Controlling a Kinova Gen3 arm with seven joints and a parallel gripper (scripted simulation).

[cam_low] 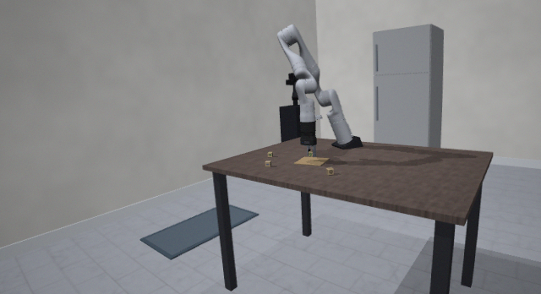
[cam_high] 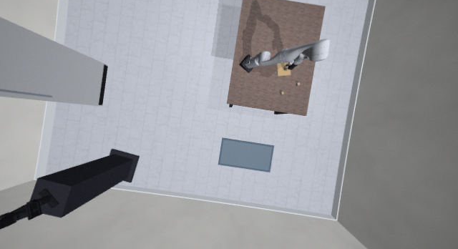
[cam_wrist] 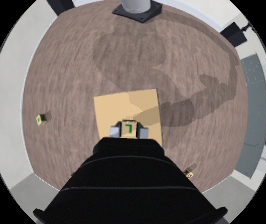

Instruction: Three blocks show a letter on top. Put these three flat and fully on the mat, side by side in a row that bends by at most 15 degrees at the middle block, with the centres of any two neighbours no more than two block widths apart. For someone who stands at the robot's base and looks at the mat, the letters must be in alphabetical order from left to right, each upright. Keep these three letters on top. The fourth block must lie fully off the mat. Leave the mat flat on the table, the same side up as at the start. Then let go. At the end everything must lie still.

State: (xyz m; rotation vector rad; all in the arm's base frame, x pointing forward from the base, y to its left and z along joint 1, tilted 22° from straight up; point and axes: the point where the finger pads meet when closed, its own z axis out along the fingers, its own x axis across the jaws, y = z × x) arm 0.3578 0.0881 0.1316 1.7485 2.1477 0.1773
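The mat is 4 cm below my hand. The rest, counted from my hand: tan block 19 cm ahead, 12 cm to the right, 3 cm below.
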